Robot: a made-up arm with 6 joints. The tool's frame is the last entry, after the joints. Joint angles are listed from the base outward.
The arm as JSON. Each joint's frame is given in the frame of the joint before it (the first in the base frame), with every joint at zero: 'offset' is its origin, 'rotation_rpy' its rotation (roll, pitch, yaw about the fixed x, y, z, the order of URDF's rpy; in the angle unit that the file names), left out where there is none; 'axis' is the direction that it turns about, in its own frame. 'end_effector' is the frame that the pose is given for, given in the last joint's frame.
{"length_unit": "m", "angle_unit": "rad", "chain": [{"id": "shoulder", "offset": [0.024, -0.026, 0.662], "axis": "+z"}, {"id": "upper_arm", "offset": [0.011, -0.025, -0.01], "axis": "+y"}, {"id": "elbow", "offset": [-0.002, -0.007, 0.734], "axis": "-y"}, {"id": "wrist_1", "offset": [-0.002, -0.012, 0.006], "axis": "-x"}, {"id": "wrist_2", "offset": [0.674, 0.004, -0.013], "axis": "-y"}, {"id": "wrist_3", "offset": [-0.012, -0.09, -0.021], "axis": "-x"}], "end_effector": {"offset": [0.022, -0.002, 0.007], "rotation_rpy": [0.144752, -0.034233, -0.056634]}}
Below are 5 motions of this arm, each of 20 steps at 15 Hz.
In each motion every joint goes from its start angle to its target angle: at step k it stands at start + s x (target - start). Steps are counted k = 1, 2, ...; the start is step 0. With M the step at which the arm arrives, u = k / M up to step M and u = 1 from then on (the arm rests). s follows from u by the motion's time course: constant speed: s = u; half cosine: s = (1 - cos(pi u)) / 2; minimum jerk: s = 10 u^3 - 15 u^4 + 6 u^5.
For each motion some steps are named. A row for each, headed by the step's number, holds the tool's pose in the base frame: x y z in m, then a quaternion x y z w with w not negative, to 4 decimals.
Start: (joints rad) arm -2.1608 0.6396 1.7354 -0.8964 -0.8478 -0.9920
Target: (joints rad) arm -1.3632 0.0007 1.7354 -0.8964 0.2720 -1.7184
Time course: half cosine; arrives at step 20
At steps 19, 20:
19: -0.0523 -0.0305 2.0791 0.3387 -0.5432 0.5627 0.5230
20: -0.0535 -0.0253 2.0791 0.3377 -0.5407 0.5684 0.5201

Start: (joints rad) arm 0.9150 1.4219 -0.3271 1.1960 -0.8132 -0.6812
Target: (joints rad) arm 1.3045 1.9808 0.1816 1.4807 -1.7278 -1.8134
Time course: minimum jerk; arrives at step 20
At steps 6, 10, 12, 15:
6: 0.5024 0.4993 0.0294 -0.7327 0.5003 0.0303 0.4603
10: 0.4168 0.5549 -0.1015 -0.7515 0.3345 -0.1062 0.5586
12: 0.3619 0.5695 -0.1716 -0.7349 0.2213 -0.1536 0.6224
15: 0.2931 0.5710 -0.2519 -0.6879 0.0771 -0.1799 0.6989

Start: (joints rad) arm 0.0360 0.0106 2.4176 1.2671 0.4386 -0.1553
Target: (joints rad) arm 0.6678 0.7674 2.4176 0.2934 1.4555 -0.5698
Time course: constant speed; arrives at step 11
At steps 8, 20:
8: 0.2258 -0.0604 1.9238 0.0348 -0.9733 0.2190 0.0592
20: 0.4493 0.1401 1.8665 -0.2130 0.9168 -0.3330 0.0559

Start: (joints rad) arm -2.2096 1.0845 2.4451 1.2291 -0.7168 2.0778
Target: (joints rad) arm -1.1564 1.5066 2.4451 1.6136 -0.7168 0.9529
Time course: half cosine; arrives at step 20
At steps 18, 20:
18: 0.3590 -1.0354 1.3041 -0.5476 0.5058 -0.6633 0.0655
20: 0.3883 -1.0319 1.2936 -0.5537 0.4942 -0.6656 0.0781

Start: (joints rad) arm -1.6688 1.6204 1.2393 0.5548 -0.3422 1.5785
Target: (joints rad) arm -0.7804 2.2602 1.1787 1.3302 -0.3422 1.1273
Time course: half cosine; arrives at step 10
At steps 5, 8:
5: 0.3320 -1.2258 -0.0244 -0.4865 0.7038 0.0515 0.5151
8: 0.6128 -0.8701 -0.3135 -0.5847 0.6235 0.2648 0.4464

